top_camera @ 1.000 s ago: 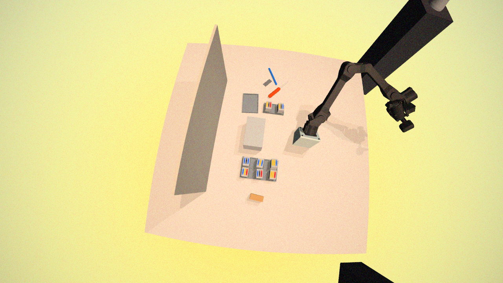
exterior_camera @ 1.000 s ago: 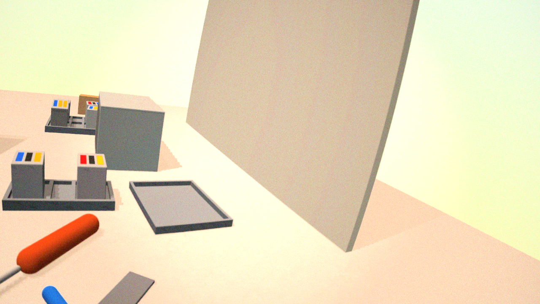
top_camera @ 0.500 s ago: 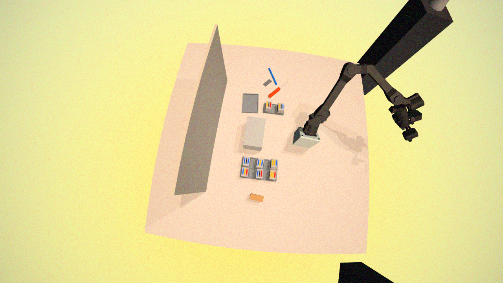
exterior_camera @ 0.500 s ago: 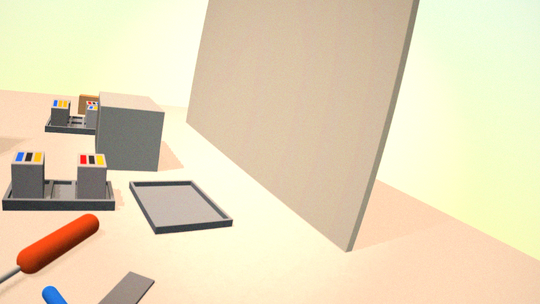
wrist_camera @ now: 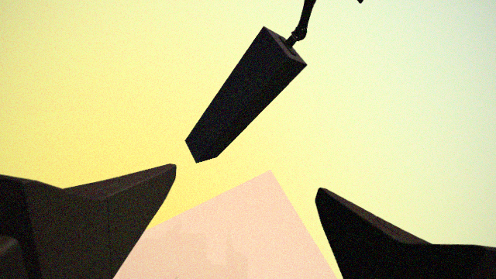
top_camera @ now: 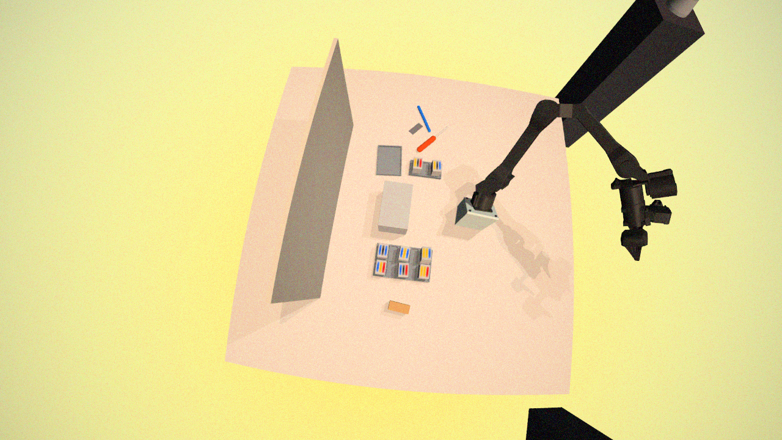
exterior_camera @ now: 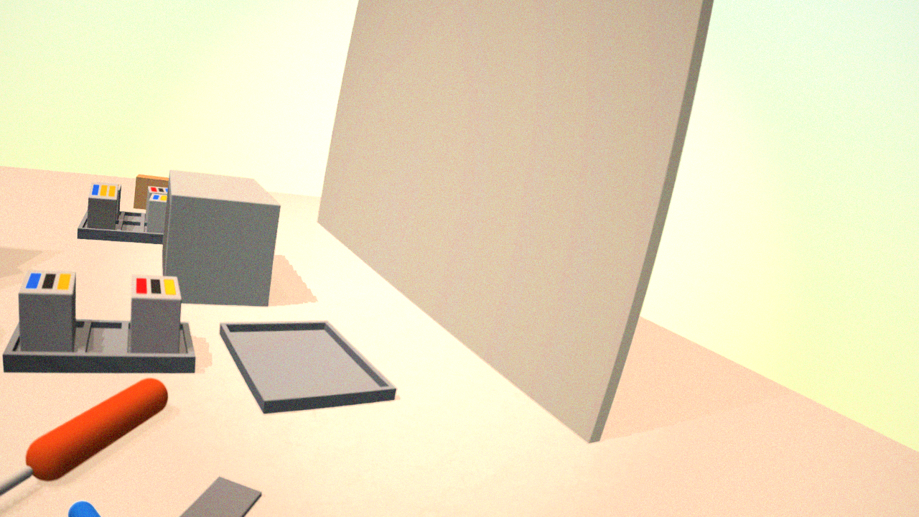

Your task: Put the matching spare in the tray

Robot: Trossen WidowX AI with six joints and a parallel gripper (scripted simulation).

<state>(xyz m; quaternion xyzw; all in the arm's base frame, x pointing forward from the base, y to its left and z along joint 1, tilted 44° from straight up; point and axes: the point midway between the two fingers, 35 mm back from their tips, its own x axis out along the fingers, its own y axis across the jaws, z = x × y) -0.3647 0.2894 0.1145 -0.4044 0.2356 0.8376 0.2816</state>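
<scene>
Right now my gripper tip is 590 mm short of the rack, 350 mm above it and 320 mm to the left of it. From my gripper tip the other things lie so: grey tray: 740 mm ahead, 360 mm below, 350 mm to the right; wall panel: 920 mm ahead, 150 mm to the right, 140 mm below; mounted unit: 690 mm ahead, 310 mm below, 130 mm to the right.
</scene>
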